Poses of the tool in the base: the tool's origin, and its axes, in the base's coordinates. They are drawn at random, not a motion.
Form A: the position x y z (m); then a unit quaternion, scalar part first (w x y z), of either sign.
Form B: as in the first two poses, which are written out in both.
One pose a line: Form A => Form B
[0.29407, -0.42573, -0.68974, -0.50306, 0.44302, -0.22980, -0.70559] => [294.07, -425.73, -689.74, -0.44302, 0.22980, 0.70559, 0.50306]
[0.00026, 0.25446, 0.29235, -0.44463, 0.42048, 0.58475, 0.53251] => [0.26, 254.46, 292.35, -0.42048, -0.58475, -0.53251, 0.44463]
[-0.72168, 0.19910, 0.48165, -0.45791, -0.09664, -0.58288, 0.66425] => [-721.68, 199.10, 481.65, 0.09664, 0.58288, -0.66425, 0.45791]
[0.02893, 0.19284, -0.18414, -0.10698, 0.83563, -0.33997, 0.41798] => [28.93, 192.84, -184.14, -0.83563, 0.33997, -0.41798, 0.10698]
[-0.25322, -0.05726, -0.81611, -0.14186, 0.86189, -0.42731, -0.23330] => [-253.22, -57.26, -816.11, -0.86189, 0.42731, 0.23330, 0.14186]
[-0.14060, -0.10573, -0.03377, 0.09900, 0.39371, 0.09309, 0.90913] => [-140.60, -105.73, -33.77, 0.39371, 0.09309, 0.90913, 0.09900]
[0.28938, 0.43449, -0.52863, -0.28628, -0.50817, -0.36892, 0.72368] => [289.38, 434.49, -528.63, 0.50817, 0.36892, -0.72368, 0.28628]
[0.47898, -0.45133, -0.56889, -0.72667, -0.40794, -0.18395, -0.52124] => [478.98, -451.33, -568.89, 0.40794, 0.18395, 0.52124, 0.72667]
